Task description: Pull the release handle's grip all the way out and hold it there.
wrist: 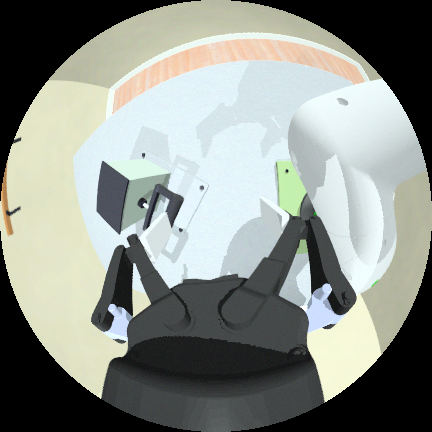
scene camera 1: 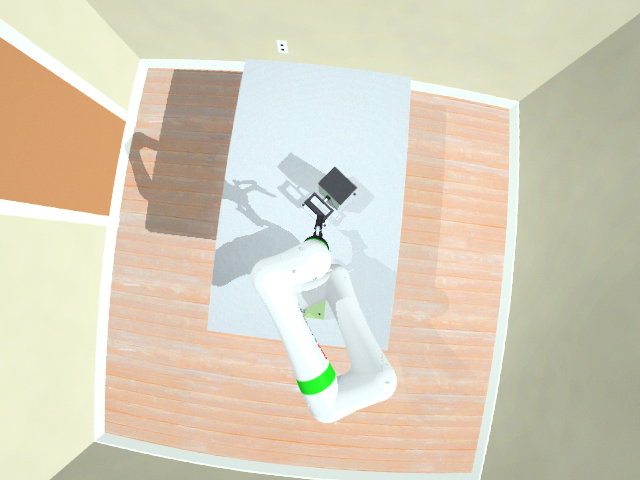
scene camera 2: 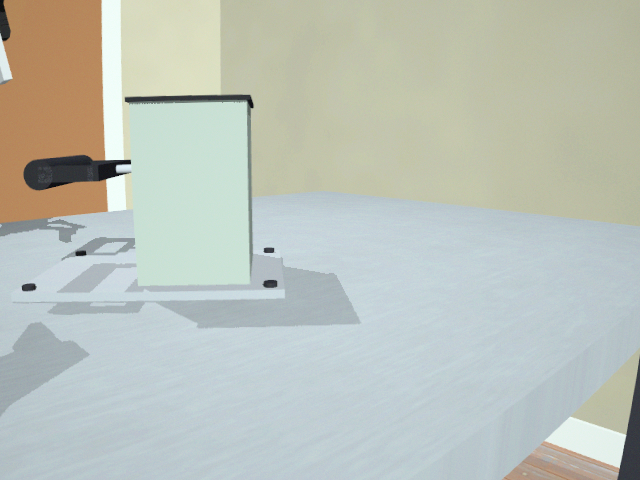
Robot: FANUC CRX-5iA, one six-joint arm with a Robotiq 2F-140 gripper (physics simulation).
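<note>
The release handle's black frame-shaped grip [scene camera 1: 312,212] [scene camera 2: 72,173] [wrist: 176,205] sticks out level from the side of a pale green box [scene camera 1: 337,184] [scene camera 2: 191,191] [wrist: 142,172] with a dark lid. A short white rod [scene camera 2: 123,168] shows between grip and box. My gripper [scene camera 1: 319,222] [wrist: 213,214] is open and empty, on the arm's side of the grip. In scene camera 2 a white fingertip pad [scene camera 2: 4,64] hangs at the top left, above the grip and apart from it. In the wrist view the left pad [wrist: 157,237] overlaps the grip's lower end.
The box stands on a pale base plate [scene camera 2: 206,295] [wrist: 192,200] with black bolts, on the light grey table [scene camera 1: 320,113] [scene camera 2: 413,310]. The white arm [scene camera 1: 289,315] reaches in from the front, and a light green plate [scene camera 1: 316,311] [wrist: 285,182] lies at its base.
</note>
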